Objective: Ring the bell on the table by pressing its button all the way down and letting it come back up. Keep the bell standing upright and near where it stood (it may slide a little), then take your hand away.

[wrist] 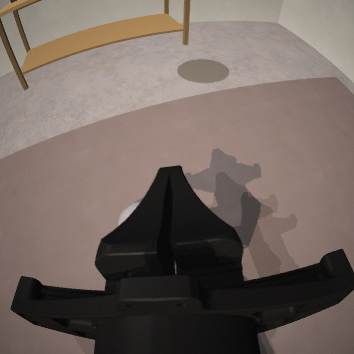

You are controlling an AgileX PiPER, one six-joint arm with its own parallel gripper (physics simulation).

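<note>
The bell (128,212) shows as a small pale, rounded piece at the left edge of my fingers in the wrist view. The rest of it, its button included, is hidden behind the fingers. My gripper (171,179) is shut, with its two black fingertips together and nothing between them. The fingers overlap the bell in this view. I cannot tell how high the tips are above it or whether they touch it.
The brownish table top (75,165) spreads under the gripper, with the arm's shadows to the right of the fingers. Beyond its far edge are the floor, a grey-brown round patch (203,71) and a wooden shelf unit (186,25) at the upper left.
</note>
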